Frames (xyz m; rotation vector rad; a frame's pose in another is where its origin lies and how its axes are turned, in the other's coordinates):
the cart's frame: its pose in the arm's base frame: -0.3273 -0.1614 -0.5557 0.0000 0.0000 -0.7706
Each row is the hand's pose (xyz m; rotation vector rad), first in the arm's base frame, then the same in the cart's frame.
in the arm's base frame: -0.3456 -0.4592 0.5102 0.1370 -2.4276 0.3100
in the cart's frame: 0.1943 -0.2264 1.0659 1.0759 -2.2754 0.6403
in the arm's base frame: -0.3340 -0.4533 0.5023 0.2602 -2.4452 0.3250
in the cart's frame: 0.1985 -0.2141 1.0580 1.2019 -2.2461 0.6435
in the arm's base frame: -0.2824 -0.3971 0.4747 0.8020 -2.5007 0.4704
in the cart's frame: 0.1964 -0.1378 1.0304 1.7589 -2.1067 0.7084
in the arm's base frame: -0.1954 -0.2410 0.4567 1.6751 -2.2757 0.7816
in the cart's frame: 0.1501 0.0348 1.0124 -2.5614 1.5738 -0.8940
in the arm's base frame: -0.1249 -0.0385 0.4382 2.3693 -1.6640 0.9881
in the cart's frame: 0.0596 0.2292 0.9939 -2.7506 0.6353 -0.9390
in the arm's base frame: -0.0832 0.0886 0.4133 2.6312 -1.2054 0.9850
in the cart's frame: 0.0010 0.3494 0.9690 -2.8231 0.1251 -0.9386
